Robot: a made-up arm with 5 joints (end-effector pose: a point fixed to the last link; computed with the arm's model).
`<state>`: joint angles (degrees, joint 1 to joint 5).
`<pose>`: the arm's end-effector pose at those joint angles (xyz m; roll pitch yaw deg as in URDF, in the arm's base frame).
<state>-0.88 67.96 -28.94 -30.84 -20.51</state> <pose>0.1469 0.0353 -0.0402 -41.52 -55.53 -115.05</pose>
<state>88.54 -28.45 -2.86 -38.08 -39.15</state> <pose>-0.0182 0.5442 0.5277 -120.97 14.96 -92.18</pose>
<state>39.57 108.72 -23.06 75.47 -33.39</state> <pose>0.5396 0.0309 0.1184 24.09 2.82 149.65</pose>
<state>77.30 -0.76 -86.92 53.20 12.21</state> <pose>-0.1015 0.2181 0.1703 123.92 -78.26 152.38</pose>
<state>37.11 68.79 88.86 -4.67 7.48</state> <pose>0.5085 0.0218 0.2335 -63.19 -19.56 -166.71</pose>
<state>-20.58 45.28 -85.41 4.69 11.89</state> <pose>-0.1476 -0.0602 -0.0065 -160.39 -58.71 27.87</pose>
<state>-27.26 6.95 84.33 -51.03 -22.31</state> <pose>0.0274 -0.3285 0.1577 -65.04 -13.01 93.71</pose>
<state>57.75 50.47 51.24 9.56 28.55</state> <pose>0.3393 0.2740 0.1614 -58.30 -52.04 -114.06</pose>
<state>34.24 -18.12 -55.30 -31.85 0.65</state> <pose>0.0172 0.4380 0.3593 -66.24 -0.30 -71.00</pose>
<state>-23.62 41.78 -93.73 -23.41 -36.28</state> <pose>-0.1743 0.1219 0.0210 -105.80 -47.30 -61.11</pose>
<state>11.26 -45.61 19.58 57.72 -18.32</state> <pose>0.2890 0.2822 0.2134 135.84 -14.71 -78.40</pose>
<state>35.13 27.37 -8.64 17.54 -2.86</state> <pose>0.1915 0.2924 0.0764 -85.77 -66.22 -95.90</pose>
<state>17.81 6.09 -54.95 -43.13 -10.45</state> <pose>0.0444 0.3652 0.2220 -64.49 -6.83 -79.72</pose>
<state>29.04 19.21 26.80 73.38 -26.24</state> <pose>0.2449 0.1815 0.0411 114.92 -60.76 -19.31</pose>
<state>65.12 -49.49 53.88 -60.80 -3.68</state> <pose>0.2192 0.4013 0.2848 -116.81 -26.21 -143.45</pose>
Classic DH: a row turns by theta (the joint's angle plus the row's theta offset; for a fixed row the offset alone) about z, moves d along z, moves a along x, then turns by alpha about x. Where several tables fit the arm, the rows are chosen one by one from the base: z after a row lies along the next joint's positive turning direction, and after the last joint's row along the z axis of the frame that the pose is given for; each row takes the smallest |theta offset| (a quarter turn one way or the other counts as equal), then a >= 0, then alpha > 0; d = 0 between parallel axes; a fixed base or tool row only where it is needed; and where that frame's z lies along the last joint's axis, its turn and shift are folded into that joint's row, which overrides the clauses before.
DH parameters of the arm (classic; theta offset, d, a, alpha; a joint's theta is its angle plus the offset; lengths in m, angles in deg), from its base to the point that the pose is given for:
base (fixed): 39.14 0.5825 0.027 22.67
joint 1: 55.49 -0.0523 -0.1777 -63.21
joint 2: 4.93 -0.0969 0.1025 -128.13
joint 3: -83.81 0.2633 -0.1589 -75.46
joint 4: -2.56 -0.0371 -0.031 -90
joint 5: 40 -0.1105 -0.1147 -105.11
tool (fixed): -53 -0.1207 0 0

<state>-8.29 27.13 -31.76 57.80 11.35</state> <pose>0.0383 0.0680 0.0421 140.68 -46.76 9.78</pose>
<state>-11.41 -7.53 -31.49 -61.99 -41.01</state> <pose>0.3219 0.1912 0.3189 -100.77 15.38 -154.15</pose>
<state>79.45 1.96 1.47 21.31 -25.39</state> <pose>0.0188 0.5297 0.2605 -107.96 -44.44 -76.64</pose>
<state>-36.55 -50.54 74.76 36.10 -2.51</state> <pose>0.1388 -0.0348 0.0867 108.95 -44.91 -151.22</pose>
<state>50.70 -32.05 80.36 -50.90 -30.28</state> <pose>0.2892 0.1560 0.1572 -108.57 -43.91 163.46</pose>
